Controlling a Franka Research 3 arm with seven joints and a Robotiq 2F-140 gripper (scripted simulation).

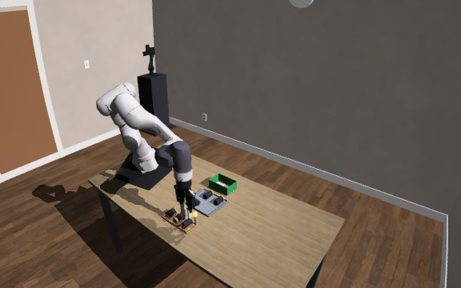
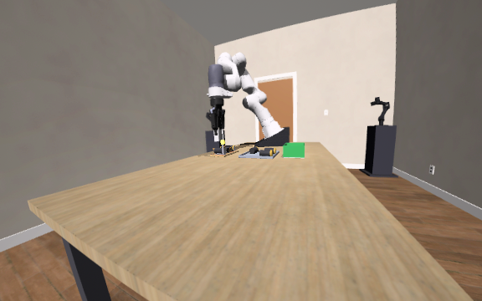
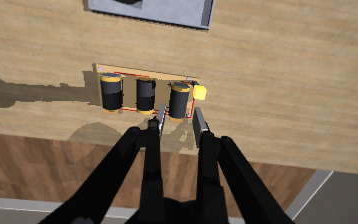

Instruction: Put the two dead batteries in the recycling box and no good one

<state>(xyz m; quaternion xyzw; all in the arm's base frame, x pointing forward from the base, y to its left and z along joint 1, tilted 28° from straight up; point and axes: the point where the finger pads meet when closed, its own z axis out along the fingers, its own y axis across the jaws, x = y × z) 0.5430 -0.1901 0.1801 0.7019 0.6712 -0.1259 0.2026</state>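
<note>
The bulb is 30 mm ahead of my hand, 30 mm to the left of it and 40 mm below it. Round my hand: green recycling box (50 mm behind, 410 mm to the left, 100 mm below); grey tray (50 mm behind, 220 mm to the left, 110 mm below).
</note>
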